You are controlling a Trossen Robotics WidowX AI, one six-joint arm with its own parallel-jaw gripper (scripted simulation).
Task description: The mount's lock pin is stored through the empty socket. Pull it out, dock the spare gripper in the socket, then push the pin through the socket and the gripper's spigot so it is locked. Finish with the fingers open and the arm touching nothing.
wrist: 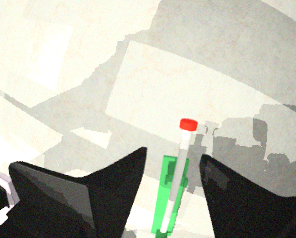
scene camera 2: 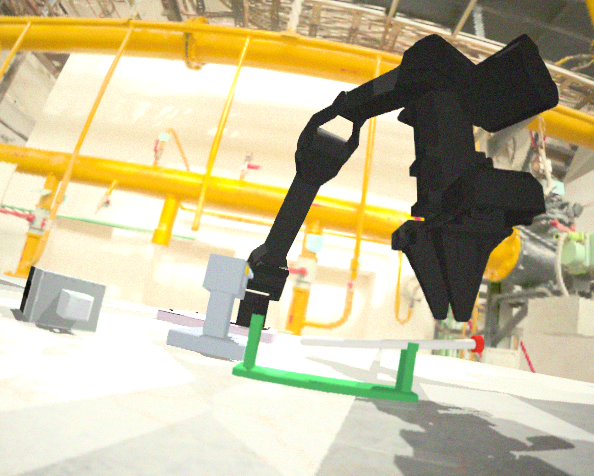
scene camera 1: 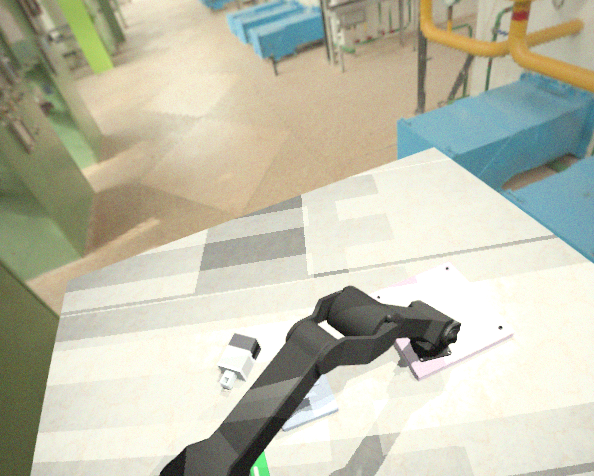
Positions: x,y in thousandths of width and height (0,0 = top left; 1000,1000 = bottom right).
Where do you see a grey mount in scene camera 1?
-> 538,846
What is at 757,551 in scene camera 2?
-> My gripper.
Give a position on a spare gripper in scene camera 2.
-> At 85,627
